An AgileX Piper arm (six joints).
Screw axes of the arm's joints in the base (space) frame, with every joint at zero. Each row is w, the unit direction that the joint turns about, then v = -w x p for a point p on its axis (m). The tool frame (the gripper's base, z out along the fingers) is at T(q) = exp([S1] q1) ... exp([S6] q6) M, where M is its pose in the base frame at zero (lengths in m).
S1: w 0 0 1 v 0.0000 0.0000 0.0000
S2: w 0 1 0 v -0.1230 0.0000 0.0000
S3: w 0 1 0 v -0.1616 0.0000 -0.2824
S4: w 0.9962 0 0.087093 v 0.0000 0.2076 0.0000
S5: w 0 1 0 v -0.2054 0.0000 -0.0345
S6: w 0.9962 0 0.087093 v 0.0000 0.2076 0.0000
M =
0.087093 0 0.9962 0.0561
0 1 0 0.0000
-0.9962 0 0.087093 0.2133
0 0 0 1
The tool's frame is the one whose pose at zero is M.
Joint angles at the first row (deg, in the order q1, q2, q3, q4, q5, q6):
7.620 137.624 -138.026 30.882 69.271 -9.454
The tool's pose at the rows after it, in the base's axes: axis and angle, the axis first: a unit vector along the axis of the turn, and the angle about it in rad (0 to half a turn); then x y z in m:
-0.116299, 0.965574, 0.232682, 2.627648, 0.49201, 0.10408, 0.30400
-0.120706, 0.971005, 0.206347, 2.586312, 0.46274, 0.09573, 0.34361
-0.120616, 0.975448, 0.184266, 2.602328, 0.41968, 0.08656, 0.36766
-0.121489, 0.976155, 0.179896, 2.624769, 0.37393, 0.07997, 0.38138
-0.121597, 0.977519, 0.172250, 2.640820, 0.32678, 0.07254, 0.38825
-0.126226, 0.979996, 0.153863, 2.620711, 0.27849, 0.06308, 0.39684
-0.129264, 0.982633, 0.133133, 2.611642, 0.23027, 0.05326, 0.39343
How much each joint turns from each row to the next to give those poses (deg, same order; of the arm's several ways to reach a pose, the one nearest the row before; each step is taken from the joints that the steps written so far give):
0.000 -6.875 2.979 -4.411 0.057 0.573
0.000 -8.594 6.246 -3.266 0.000 0.401
0.001 -10.771 11.745 -2.464 0.057 0.115
0.000 -10.142 11.459 -0.344 0.058 -0.286
0.000 -9.854 10.770 -0.802 0.058 -0.057
-0.001 -9.970 8.768 -2.120 0.114 -0.059
0.002 -9.970 9.455 -2.350 0.056 0.002

